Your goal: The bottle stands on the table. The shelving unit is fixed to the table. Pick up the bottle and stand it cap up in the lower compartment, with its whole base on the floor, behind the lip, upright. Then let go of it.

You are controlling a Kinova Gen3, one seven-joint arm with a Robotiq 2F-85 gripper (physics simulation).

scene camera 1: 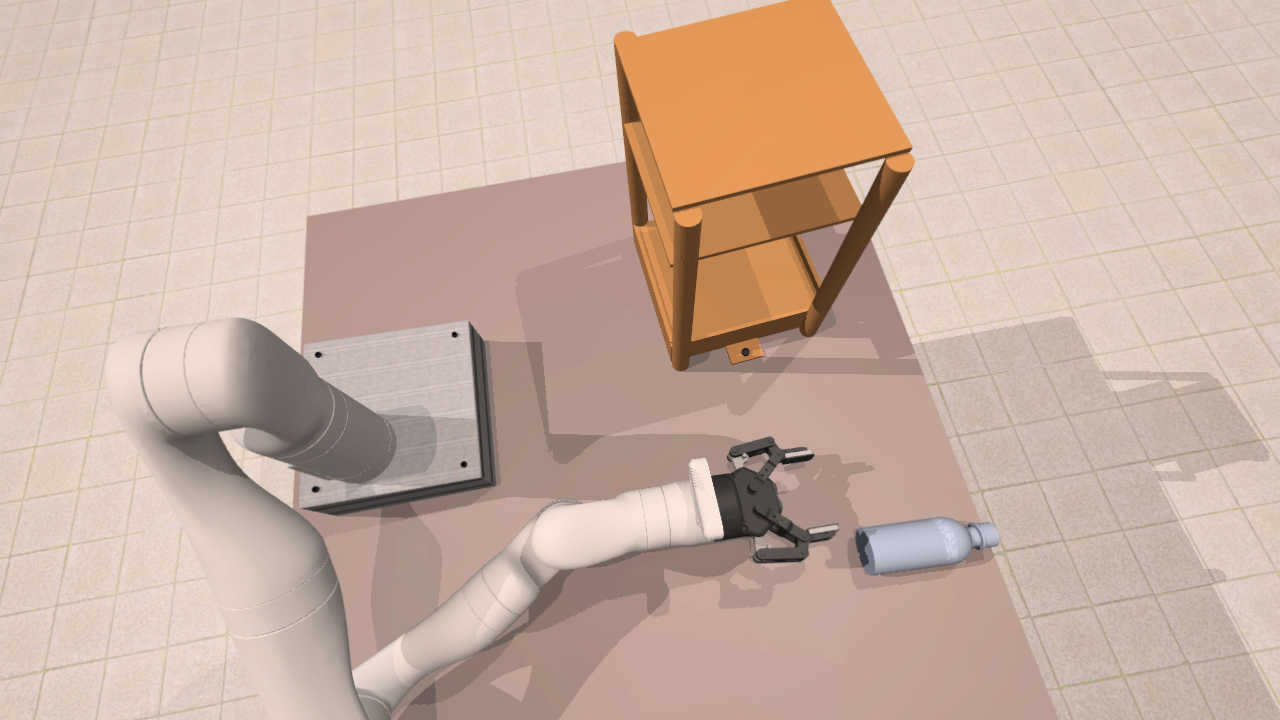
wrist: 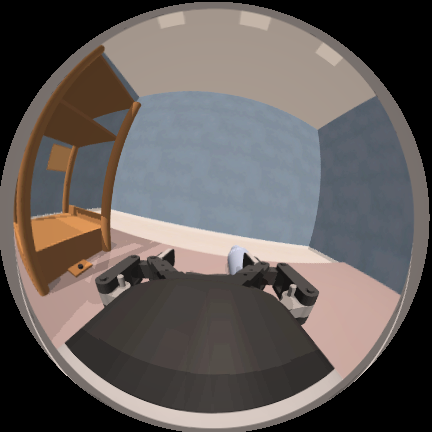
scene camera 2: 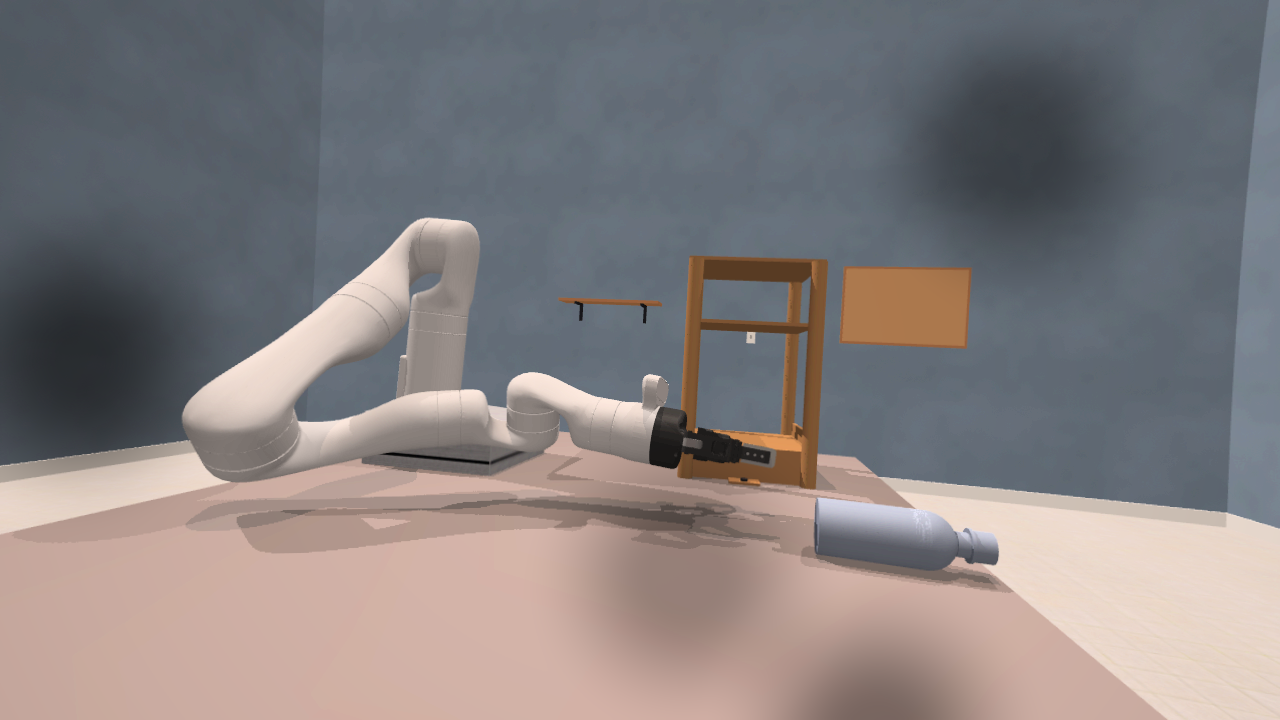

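Seen in the pictures: gripper, fingertip midpoint: (scene camera 1: 824,490) (wrist: 208,258) (scene camera 2: 773,457); arm's base at its link origin: (scene camera 1: 360,447).
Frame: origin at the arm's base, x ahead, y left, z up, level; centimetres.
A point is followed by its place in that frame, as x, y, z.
The blue-grey bottle (scene camera 1: 913,544) @[63.2, -31.1, -2.5] (scene camera 2: 881,534) @[63.5, -34.0, -4.6] (wrist: 235,260) @[62.3, -28.9, -3.4] lies on its side on the table, near the table's right edge in scene camera 1. Its base faces the gripper side and its cap points outward, at or over the edge. My gripper (scene camera 1: 810,493) @[54.8, -22.3, 0.1] (scene camera 2: 759,455) @[54.8, -22.3, 0.1] (wrist: 208,258) @[54.8, -22.3, 0.1] is open and empty, above the table, short of the bottle's base. The bottle is offset toward the right finger in the wrist view, which hides part of it. The orange shelving unit (scene camera 1: 685,286) @[44.0, 0.5, 17.9] (scene camera 2: 812,376) @[64.0, 0.0, 10.0] (wrist: 111,175) @[63.8, 0.1, 9.2] stands upright; its lower compartment has a raised lip.
A small orange tab (scene camera 1: 734,356) @[52.3, 0.2, -7.8] (scene camera 2: 732,481) @[52.1, -0.8, -7.8] (wrist: 75,271) @[52.3, 0.0, -7.8] with a dark screw sticks out at the unit's foot. The metal base plate (scene camera 1: 393,358) @[5.8, 11.3, 0.0] carries the arm. The unit's corner posts and middle shelf (scene camera 1: 742,223) @[52.1, 5.5, 18.8] (scene camera 2: 754,325) @[54.9, 4.9, 18.1] bound the lower compartment.
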